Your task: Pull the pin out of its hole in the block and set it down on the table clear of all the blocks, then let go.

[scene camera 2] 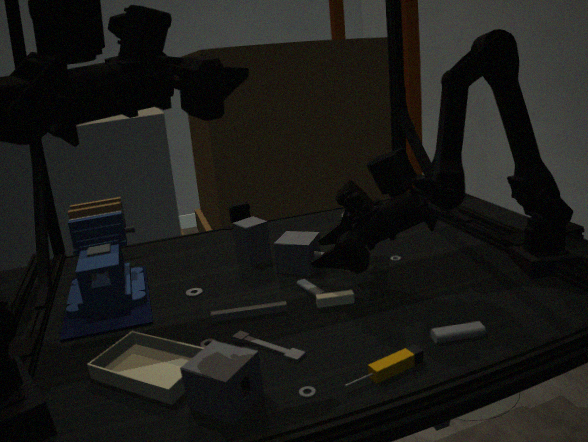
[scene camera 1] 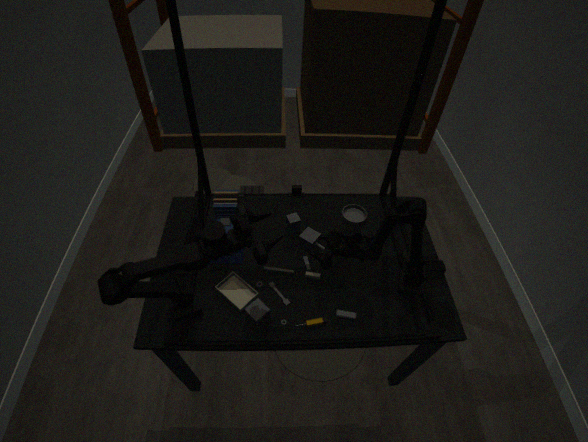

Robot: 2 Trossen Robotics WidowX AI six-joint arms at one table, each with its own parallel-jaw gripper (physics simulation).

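Frame: origin at the left arm's base, x ahead, y left, z up, level; centimetres.
Seen in the pictures: left gripper, fingertip midpoint: (scene camera 2: 316, 253) (scene camera 1: 315, 245); right gripper, fingertip midpoint: (scene camera 2: 226, 67) (scene camera 1: 277, 224); left arm's base, link origin: (scene camera 2: 545, 251) (scene camera 1: 412, 282); right arm's base, link origin: (scene camera 1: 183, 301).
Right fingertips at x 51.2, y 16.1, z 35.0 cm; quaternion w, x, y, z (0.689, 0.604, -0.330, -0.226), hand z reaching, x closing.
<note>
Offsets run from my right fingertips to a thing's top centre.
The pin @(dx -10.7, dy -22.7, dz -34.0 cm) (scene camera 1: 320, 246) (scene camera 2: 318, 254) is a short pale rod that sticks out of the side of a grey block @(dx -6.4, dy -24.3, dz -31.7 cm) (scene camera 1: 310, 235) (scene camera 2: 296, 254) near the middle of the table. Much of it is hidden by the left fingers in scene camera 2. My left gripper (scene camera 1: 324, 249) (scene camera 2: 317, 253) is open and empty, its dark fingertips spread around the pin's outer end, close to the block. Whether they touch the pin is too dark to tell. My right gripper (scene camera 1: 276, 226) (scene camera 2: 236, 80) is open and empty, high above the table to the left.
A taller grey block @(dx +2.6, dy -29.6, dz -29.7 cm) (scene camera 1: 293, 218) (scene camera 2: 251, 242) stands behind left. Another block @(dx +2.8, dy +14.2, dz -31.7 cm) (scene camera 1: 257, 309) (scene camera 2: 222, 375) stands beside the cream tray @(dx +13.9, dy +7.5, dz -35.3 cm) (scene camera 1: 219, 288) (scene camera 2: 131, 387). Loose pale pieces @(dx -12.0, dy -8.8, dz -36.1 cm) (scene camera 1: 313, 274) (scene camera 2: 335, 298), a strip @(dx +1.7, dy -7.0, dz -36.5 cm) (scene camera 2: 249, 308) and a yellow-handled tool @(dx -16.5, dy +11.2, dz -35.9 cm) (scene camera 1: 314, 321) (scene camera 2: 391, 365) lie in front.
</note>
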